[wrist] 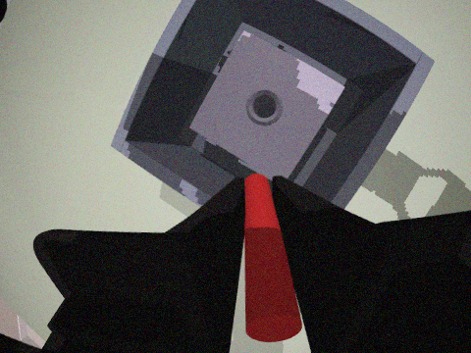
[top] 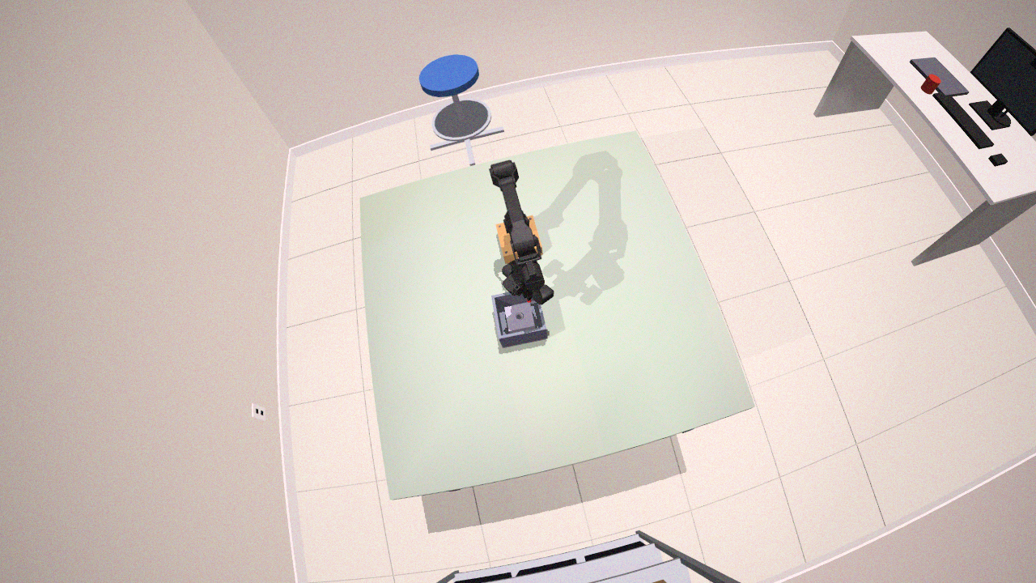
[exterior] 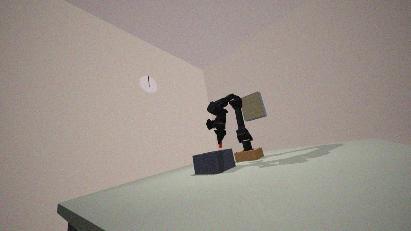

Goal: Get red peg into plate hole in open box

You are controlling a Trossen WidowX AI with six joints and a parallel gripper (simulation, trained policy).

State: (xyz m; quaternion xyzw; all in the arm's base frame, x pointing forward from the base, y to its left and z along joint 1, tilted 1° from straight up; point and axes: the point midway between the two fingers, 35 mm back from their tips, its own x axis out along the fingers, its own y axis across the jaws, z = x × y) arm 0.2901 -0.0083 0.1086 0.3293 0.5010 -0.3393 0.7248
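My gripper tip is 2 cm short of the pale plate, 4 cm to the left of it and 9 cm above it. Also, from my gripper tip: dark box 2 cm ahead, 4 cm to the right, 11 cm below; then red peg 1 cm behind, 1 cm to the left, 2 cm above.
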